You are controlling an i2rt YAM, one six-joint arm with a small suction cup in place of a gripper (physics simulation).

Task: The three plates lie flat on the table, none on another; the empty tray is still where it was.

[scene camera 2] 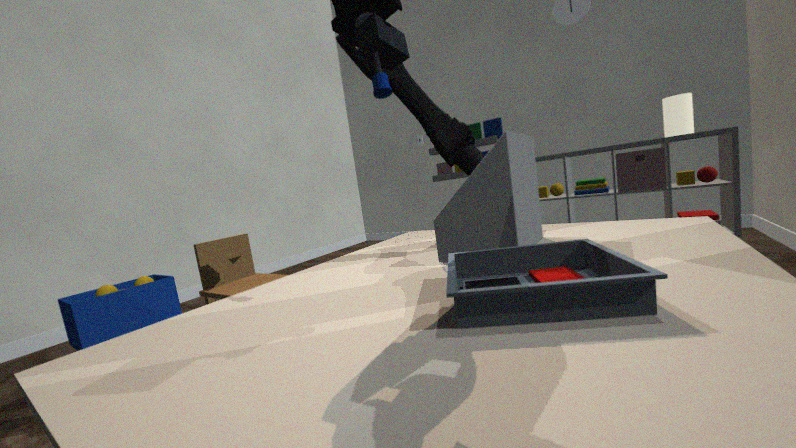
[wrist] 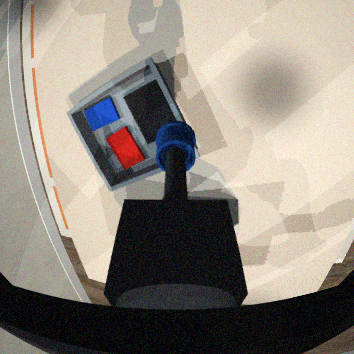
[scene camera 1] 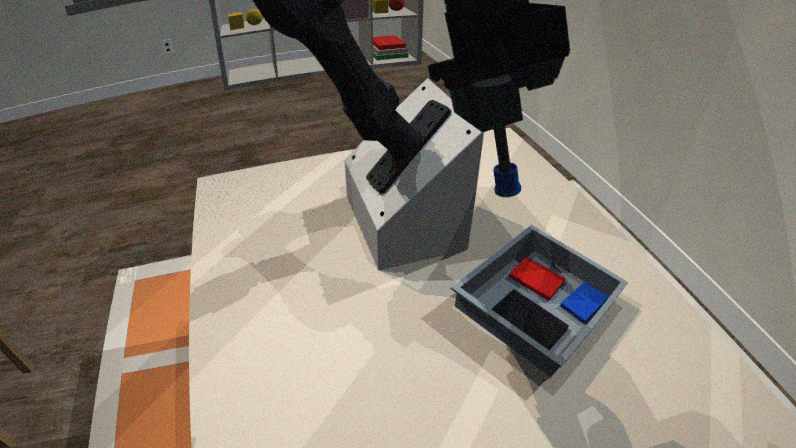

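A grey tray stands on the table. Inside it three plates lie flat, side by side, none on another: a red plate, a blue plate and a larger black plate. The blue plate does not show in scene camera 2, behind the tray's front wall. My gripper, a blue suction cup, hangs high above the table, well above the tray, with nothing on it; it is open.
The grey wedge-shaped arm base stands on the table, close behind the tray. A wall runs along the table's right side in scene camera 1. A blue box with yellow balls and a wooden chair stand beyond the table.
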